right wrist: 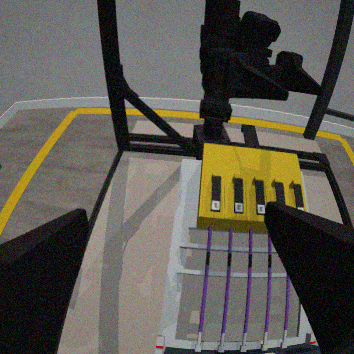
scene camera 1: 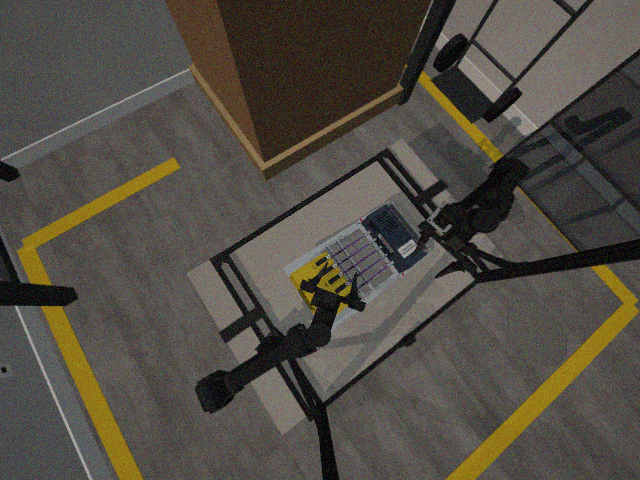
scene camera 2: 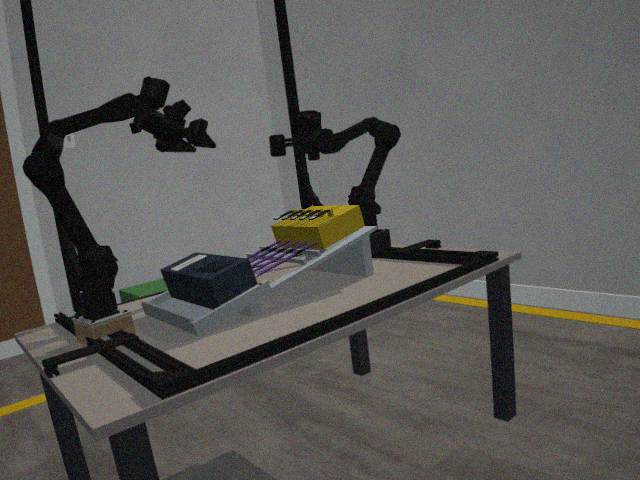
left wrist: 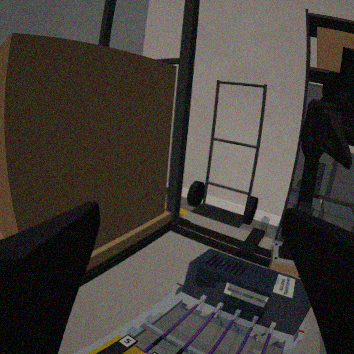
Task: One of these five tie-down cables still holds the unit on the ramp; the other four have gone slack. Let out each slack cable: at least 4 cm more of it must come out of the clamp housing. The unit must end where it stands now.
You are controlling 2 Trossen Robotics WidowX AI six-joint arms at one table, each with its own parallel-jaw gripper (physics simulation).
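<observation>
The dark blue unit (scene camera 1: 390, 227) (scene camera 2: 191, 289) (left wrist: 215, 285) sits low on the pale ramp (scene camera 2: 356, 255) (right wrist: 187, 200). The yellow clamp housing (scene camera 1: 305, 273) (scene camera 2: 336, 227) (right wrist: 250, 160) is at the ramp's upper end, with a row of black levers (scene camera 2: 305, 213) (right wrist: 239, 192). Several purple cables (scene camera 2: 281, 258) (left wrist: 222, 330) (right wrist: 229, 290) run between housing and unit, with dark marks near the housing. My left gripper (scene camera 1: 341, 272) (scene camera 2: 295, 148) (left wrist: 195, 216) is open and empty, above the housing. My right gripper (scene camera 1: 428, 263) (scene camera 2: 204, 148) (right wrist: 177, 216) is open and empty, high near the unit; its finger hides part of the rightmost cable.
A black rail frame (scene camera 2: 279, 341) runs along the table edge, with black upright posts. A green box (scene camera 2: 142, 290) shows behind the unit. A big brown cabinet (scene camera 1: 310, 77) (left wrist: 90, 140) and a hand truck (left wrist: 235, 141) stand beyond the table.
</observation>
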